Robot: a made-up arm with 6 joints. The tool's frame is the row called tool.
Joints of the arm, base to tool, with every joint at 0 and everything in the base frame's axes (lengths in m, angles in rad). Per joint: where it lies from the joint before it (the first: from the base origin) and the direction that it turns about. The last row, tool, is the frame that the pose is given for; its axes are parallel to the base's.
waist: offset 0 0 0.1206 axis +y
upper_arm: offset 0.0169 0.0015 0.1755 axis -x
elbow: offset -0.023 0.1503 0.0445 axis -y
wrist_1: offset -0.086 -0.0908 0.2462 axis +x
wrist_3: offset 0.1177 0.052 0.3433 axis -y
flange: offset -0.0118 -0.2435 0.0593 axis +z
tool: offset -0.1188 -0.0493 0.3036
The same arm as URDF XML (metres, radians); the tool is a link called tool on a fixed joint. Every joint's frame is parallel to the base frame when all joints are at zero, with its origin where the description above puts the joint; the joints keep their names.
<robot name="arm">
<link name="base"/>
<link name="link1"/>
<link name="link2"/>
<link name="link3"/>
<link name="link4"/>
<link name="link5"/>
<link name="link6"/>
<link name="tool"/>
<joint name="waist" type="continuous"><parent link="base"/><child link="link1"/><origin xyz="0 0 0.1206"/><axis xyz="0 1 0"/></joint>
<joint name="upper_arm" type="continuous"><parent link="link1"/><child link="link2"/><origin xyz="0.0169 0.0015 0.1755"/><axis xyz="-1 0 0"/></joint>
<joint name="elbow" type="continuous"><parent link="link2"/><child link="link3"/><origin xyz="-0.023 0.1503 0.0445"/><axis xyz="0 -1 0"/></joint>
<joint name="wrist_1" type="continuous"><parent link="link3"/><child link="link4"/><origin xyz="-0.086 -0.0908 0.2462"/><axis xyz="1 0 0"/></joint>
<joint name="wrist_3" type="continuous"><parent link="link4"/><child link="link5"/><origin xyz="0.1177 0.052 0.3433"/><axis xyz="0 -1 0"/></joint>
<joint name="flange" type="continuous"><parent link="link5"/><child link="link6"/><origin xyz="-0.0118 -0.2435 0.0593"/><axis xyz="0 0 1"/></joint>
<joint name="tool_fixed" type="fixed"><parent link="link6"/><child link="tool"/><origin xyz="-0.1188 -0.0493 0.3036"/></joint>
</robot>

